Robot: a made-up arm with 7 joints.
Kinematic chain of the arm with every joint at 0, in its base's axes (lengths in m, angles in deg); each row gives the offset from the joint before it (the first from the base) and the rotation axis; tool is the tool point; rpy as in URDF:
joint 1: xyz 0 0 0.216 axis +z
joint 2: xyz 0 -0.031 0.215 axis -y
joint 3: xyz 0 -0.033 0.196 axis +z
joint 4: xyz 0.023 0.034 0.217 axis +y
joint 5: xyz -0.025 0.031 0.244 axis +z
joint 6: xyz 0 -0.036 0.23 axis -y
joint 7: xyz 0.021 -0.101 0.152 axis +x
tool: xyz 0 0 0 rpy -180 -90 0
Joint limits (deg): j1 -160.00..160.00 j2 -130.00..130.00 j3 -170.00..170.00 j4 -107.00..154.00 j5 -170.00..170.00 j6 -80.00..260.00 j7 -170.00..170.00
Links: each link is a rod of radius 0.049 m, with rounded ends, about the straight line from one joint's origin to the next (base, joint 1, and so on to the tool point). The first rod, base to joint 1, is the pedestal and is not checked.
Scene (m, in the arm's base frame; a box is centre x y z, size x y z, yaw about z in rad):
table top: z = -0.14
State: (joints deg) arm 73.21 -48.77 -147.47 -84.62 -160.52 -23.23 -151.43
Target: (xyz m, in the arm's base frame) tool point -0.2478 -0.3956 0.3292
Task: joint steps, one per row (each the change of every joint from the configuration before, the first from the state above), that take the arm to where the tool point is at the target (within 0.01 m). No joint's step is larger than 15 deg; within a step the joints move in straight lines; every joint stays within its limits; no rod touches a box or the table.
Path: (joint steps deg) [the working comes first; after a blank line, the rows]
Joints at the target: 160.00 -81.30 -87.73 -107.00 -143.75 -18.01 -151.43
Straight joint move there: clear.

1: 14.47 -5.42 9.96 -3.73 2.79 0.87 0.00
2: 14.46 -5.42 9.95 -3.73 2.80 0.87 0.00
3: 14.46 -5.42 9.96 -3.73 2.79 0.87 0.00
4: 14.47 -5.42 9.95 -3.73 2.80 0.87 0.00
5: 14.46 -5.42 9.96 -3.73 2.79 0.87 0.00
6: 14.47 -5.43 9.96 -3.73 2.80 0.87 0.00

